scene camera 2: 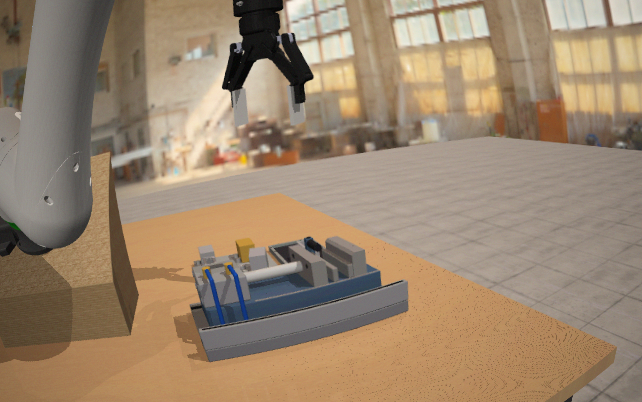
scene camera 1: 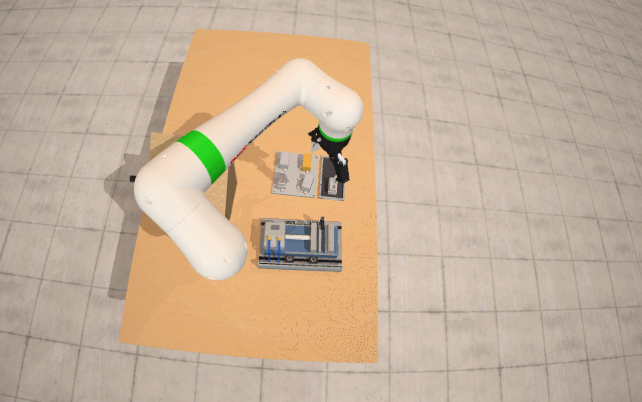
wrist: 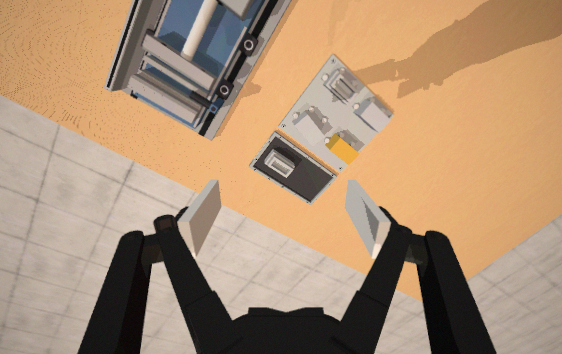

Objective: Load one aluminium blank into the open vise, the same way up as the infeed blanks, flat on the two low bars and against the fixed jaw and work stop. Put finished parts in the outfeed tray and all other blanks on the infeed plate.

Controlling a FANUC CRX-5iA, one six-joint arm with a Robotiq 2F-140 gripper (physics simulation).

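Observation:
My gripper (scene camera 1: pixel 328 153) (scene camera 2: pixel 269 112) (wrist: pixel 283 193) is wide open and empty, high above the outfeed tray (scene camera 1: pixel 332 198) (wrist: pixel 307 184) side of the table. The tray holds one grey machined part (scene camera 1: pixel 332 185) (wrist: pixel 280 162). The infeed plate (scene camera 1: pixel 295 175) (wrist: pixel 321 95) beside it bears two plain grey blanks (scene camera 1: pixel 283 160) (wrist: pixel 310 127), a yellow block (scene camera 1: pixel 306 163) (scene camera 2: pixel 245 250) (wrist: pixel 343 149) and a slotted grey part (scene camera 1: pixel 281 181) (wrist: pixel 342 86). The vise (scene camera 1: pixel 297 247) (scene camera 2: pixel 350 285) (wrist: pixel 170 30) is open, with no blank showing between its moving jaw (wrist: pixel 179 60) and fixed jaw (wrist: pixel 162 102).
The dark work stop (scene camera 1: pixel 322 223) (scene camera 2: pixel 313 244) (wrist: pixel 201 98) sits at the vise's side by the jaws. Two blue hoses (scene camera 1: pixel 274 250) (scene camera 2: pixel 235 290) run over the vise's other end. The arm's wooden pedestal (scene camera 2: pixel 117 280) stands on the table (scene camera 1: pixel 310 310) (scene camera 2: pixel 450 320).

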